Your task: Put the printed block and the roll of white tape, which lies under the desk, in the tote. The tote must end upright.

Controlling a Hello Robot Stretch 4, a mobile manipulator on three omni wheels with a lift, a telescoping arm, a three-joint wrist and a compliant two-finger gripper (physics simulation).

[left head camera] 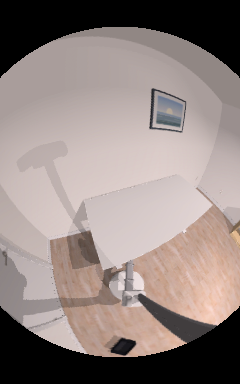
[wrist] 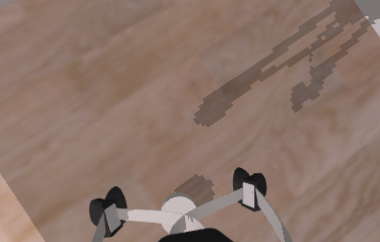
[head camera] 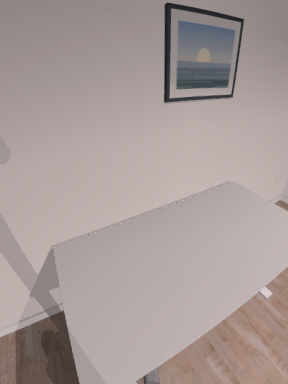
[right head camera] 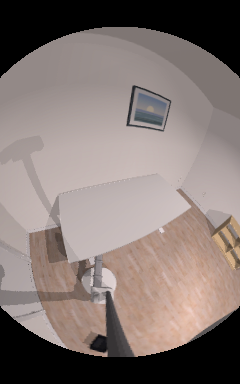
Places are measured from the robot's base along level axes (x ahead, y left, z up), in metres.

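Pixels of known places: gripper, fingertip midpoint: (wrist: pixel 180 191).
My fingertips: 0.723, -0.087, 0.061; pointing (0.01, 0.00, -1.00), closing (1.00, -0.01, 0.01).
Note:
Behind a point stands the place of what it marks, as x, y, z.
The roll of white tape (wrist: pixel 177 206) {0.718, -0.120, -0.003} lies on the shadowed floor at the bottom middle of the wrist view, partly hidden by the finger links and the black gripper body. My gripper (wrist: pixel 180 191) {0.723, -0.087, 0.060} is open, its two black-padded fingertips wide apart on either side of the roll. Whether they are at its height is unclear. The desk top hides the gripper in the head views. The tote (left head camera: pixel 123 346) (right head camera: pixel 99 343) is a black box on the floor at the bottom of both side head views, behind the robot base; it looks upright. The printed block cannot be made out.
The white desk (head camera: pixel 170 265) {0.681, -0.130, 0.693} (left head camera: pixel 145 215) {0.673, -0.135, 0.693} (right head camera: pixel 120 215) {0.643, -0.185, 0.693} covers the arm's far end. The arm (head camera: pixel 151 376) {0.268, 0.000, 0.478} (left head camera: pixel 129 275) {0.121, -0.004, 0.481} (right head camera: pixel 98 267) {0.165, -0.008, 0.481} passes under its front edge. A desk foot (head camera: pixel 265 292) (right head camera: pixel 161 230) shows at the right. A wooden shelf (right head camera: pixel 223 251) {0.017, -2.621, 0.031} stands far right.

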